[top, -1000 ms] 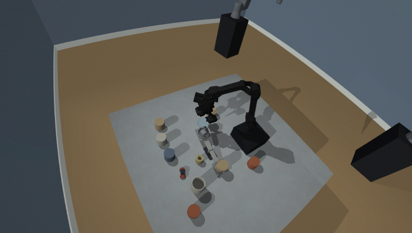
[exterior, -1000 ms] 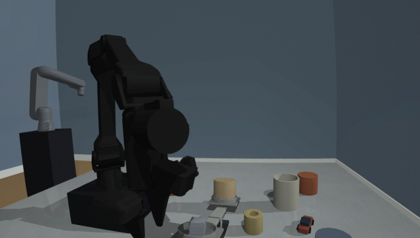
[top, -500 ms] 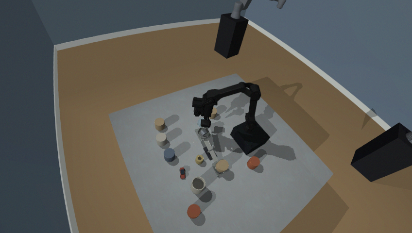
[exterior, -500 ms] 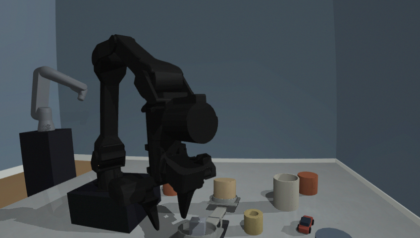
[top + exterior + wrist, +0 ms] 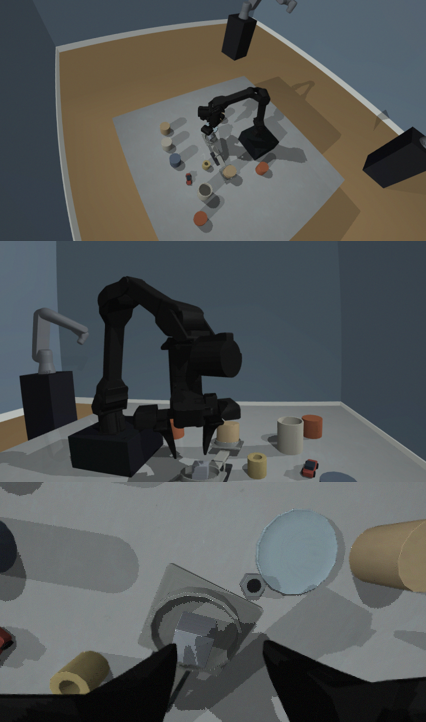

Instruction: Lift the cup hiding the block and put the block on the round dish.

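The grey block is 4 cm below my gripper tip, 2 cm to the left of it and 2 cm ahead of it. Round my gripper tip: balance beam 14 cm to the left, 9 cm below, 5 cm ahead; pale blue round dish 13 cm below, 9 cm behind, 8 cm to the right; small grey balance 14 cm to the left, 10 cm below, 5 cm ahead.
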